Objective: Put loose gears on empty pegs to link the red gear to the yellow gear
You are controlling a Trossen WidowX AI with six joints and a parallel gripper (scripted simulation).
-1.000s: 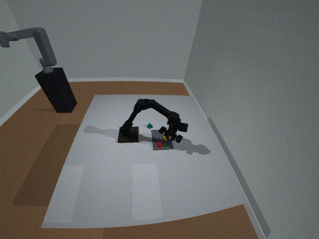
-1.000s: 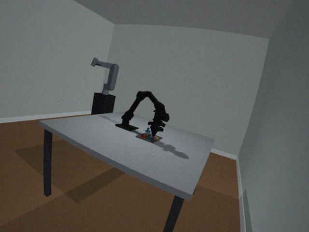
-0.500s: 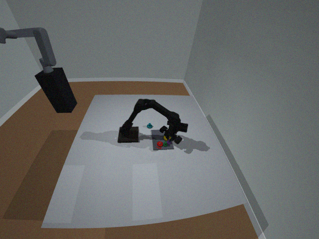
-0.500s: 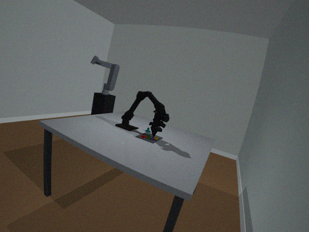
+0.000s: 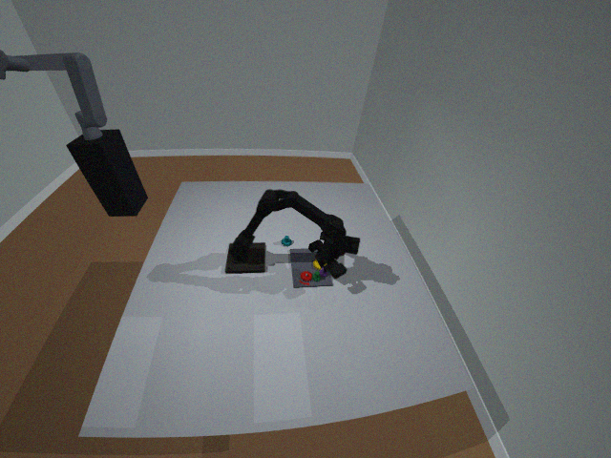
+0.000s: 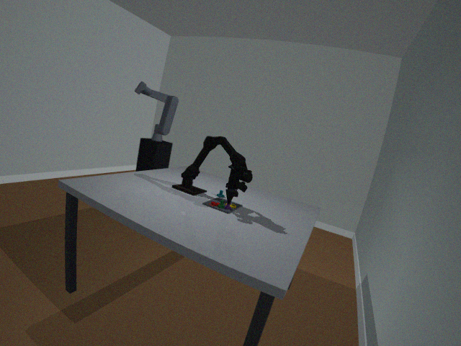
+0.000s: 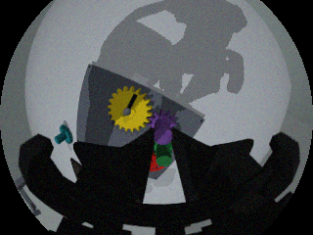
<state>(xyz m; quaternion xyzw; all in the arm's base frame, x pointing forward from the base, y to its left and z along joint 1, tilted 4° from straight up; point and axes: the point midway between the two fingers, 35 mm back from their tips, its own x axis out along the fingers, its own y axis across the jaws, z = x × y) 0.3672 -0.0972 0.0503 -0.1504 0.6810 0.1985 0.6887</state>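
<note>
Right now the purple gear is 10 mm below my gripper tip. Also, from my gripper tip: green gear 30 mm behind, 20 mm to the right, 10 mm below; yellow gear 50 mm to the left, 20 mm below; red gear 70 mm behind, 20 mm below, 10 mm to the right.
</note>
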